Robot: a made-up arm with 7 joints. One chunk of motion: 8 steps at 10 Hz.
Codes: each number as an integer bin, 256 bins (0 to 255) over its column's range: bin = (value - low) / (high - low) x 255, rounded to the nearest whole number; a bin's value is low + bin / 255 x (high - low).
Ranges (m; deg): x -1.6..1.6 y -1.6..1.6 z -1.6..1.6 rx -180..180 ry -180..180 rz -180..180
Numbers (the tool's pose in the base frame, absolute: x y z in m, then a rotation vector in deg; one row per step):
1: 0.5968 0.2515 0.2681 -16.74 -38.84 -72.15
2: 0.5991 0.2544 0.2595 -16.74 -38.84 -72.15
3: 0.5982 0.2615 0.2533 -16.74 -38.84 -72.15
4: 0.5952 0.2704 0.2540 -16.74 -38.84 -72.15
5: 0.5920 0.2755 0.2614 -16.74 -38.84 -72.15
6: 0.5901 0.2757 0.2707 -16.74 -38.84 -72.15
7: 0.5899 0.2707 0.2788 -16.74 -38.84 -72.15
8: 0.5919 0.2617 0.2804 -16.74 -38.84 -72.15
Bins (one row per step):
1: 175 148 149 116 100 76
2: 175 148 148 116 100 76
3: 175 148 148 116 100 76
4: 175 149 148 116 100 76
5: 175 149 148 116 100 76
6: 175 149 149 116 100 76
7: 175 149 150 116 100 76
8: 175 148 150 116 100 76

